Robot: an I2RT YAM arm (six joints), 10 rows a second.
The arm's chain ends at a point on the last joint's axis. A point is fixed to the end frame.
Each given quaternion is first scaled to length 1.
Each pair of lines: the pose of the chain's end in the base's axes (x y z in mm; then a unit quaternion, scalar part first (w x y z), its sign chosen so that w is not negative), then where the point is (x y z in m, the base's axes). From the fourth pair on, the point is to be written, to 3 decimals.
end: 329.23 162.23 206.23 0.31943 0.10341 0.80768 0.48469
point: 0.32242 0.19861 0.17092
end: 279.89 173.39 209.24 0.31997 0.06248 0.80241 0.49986
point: 0.27206 0.20935 0.17370
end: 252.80 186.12 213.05 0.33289 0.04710 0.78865 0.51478
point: 0.24591 0.22286 0.17812
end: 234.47 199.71 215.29 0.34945 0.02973 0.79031 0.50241
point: 0.229 0.235 0.179
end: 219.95 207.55 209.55 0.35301 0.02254 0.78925 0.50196
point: 0.215 0.243 0.173
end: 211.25 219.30 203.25 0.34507 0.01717 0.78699 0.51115
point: 0.205 0.255 0.167
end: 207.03 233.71 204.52 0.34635 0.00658 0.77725 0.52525
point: 0.201 0.270 0.169
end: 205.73 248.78 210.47 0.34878 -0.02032 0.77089 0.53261
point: 0.199 0.285 0.175
